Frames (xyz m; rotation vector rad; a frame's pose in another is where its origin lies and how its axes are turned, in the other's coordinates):
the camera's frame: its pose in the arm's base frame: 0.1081 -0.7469 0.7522 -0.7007 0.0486 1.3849
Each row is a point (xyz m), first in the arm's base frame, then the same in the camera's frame.
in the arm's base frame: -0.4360 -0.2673 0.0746
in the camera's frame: 0.5914 0.7889 -0.1139
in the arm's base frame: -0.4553 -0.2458 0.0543
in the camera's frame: 0.6148 0.8154 -0.1128
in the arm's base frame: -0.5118 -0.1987 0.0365
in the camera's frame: 0.6514 0.8750 -0.0840
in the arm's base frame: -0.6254 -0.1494 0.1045
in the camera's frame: 0.6409 0.9500 0.0353
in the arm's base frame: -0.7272 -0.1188 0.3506
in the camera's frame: 0.5406 0.9385 0.2837
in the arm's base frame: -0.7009 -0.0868 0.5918
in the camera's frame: 0.4716 0.8131 0.4821
